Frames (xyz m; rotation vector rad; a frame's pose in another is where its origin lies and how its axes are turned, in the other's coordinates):
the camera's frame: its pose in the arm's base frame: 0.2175 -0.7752 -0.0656 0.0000 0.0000 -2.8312
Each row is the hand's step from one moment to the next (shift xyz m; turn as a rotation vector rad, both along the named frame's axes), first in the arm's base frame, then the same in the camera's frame.
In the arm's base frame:
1: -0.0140 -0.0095 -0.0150 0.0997 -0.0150 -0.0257
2: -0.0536 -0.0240 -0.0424 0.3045 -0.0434 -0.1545
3: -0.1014 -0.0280 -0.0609 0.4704 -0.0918 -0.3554
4: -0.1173 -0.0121 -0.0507 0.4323 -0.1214 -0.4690
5: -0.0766 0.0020 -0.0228 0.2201 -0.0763 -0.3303
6: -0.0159 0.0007 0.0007 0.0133 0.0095 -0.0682
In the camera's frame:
1: 0.0162 0.0048 -0.0150 -0.0904 0.0447 -0.0257
2: 0.0584 0.0065 -0.0424 -0.2767 0.1343 -0.1545
3: 0.1051 -0.0043 -0.0609 -0.4199 0.2311 -0.3554
4: 0.1154 -0.0243 -0.0507 -0.3746 0.2476 -0.4690
5: 0.0723 -0.0253 -0.0228 -0.1863 0.1399 -0.3303
6: 0.0149 -0.0055 0.0007 -0.0156 -0.0050 -0.0682

